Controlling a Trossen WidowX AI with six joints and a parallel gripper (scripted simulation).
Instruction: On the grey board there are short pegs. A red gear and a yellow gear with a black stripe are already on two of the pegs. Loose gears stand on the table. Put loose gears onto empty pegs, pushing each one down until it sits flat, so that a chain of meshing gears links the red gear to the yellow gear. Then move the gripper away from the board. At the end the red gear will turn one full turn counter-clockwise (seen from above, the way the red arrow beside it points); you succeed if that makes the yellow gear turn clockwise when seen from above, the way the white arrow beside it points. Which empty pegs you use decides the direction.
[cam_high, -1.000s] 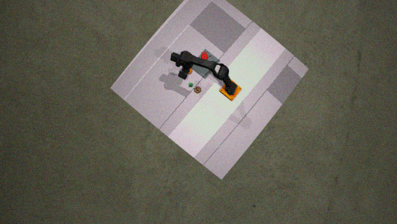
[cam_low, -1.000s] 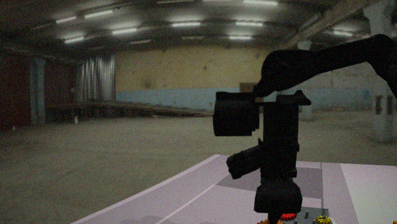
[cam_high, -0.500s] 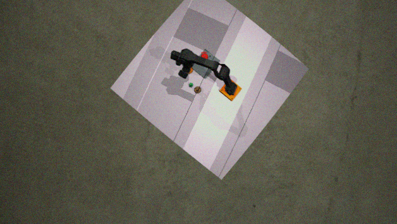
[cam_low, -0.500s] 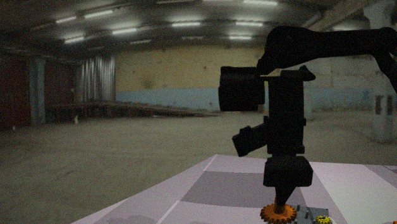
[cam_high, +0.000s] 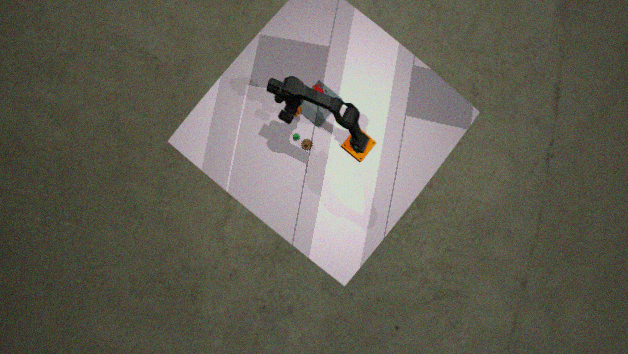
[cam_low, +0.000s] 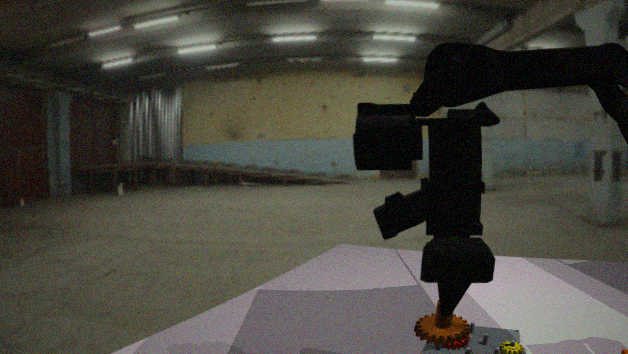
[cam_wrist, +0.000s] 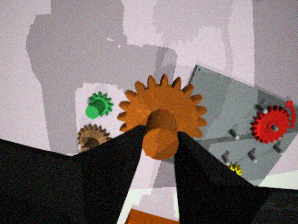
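The small green gear lies 150 mm below my gripper tip, 80 mm to the left of it and 80 mm behind it. From my gripper tip the other things lie so: orange gear (10 mm below); then brown gear (150 mm below, 150 mm behind, 60 mm to the left); then red gear (180 mm to the right, 150 mm below, 20 mm ahead).
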